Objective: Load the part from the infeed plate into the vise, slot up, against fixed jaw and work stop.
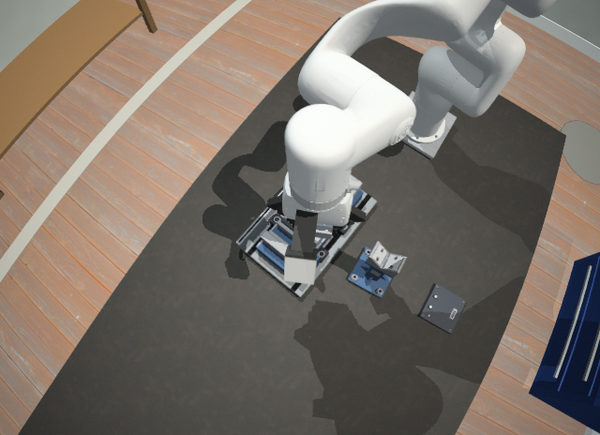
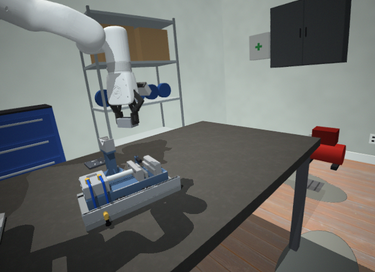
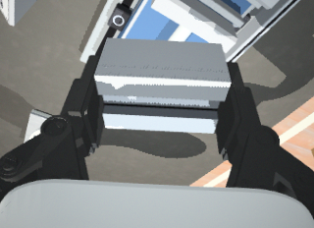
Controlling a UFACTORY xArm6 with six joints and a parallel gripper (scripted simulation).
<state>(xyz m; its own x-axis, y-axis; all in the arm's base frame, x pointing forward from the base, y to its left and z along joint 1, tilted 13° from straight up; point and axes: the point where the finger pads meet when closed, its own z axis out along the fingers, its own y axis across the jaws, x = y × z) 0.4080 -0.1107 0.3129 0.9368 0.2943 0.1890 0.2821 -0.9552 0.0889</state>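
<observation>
My gripper is now 17 cm above the fixed jaw, 6 cm to the left of it and 3 cm short of it. Also, from my hand: moving jaw (17 cm below, 4 cm to the right, 3 cm behind); part (right at my hand); work stop (16 cm below, 1 cm to the right, 1 cm ahead).
</observation>
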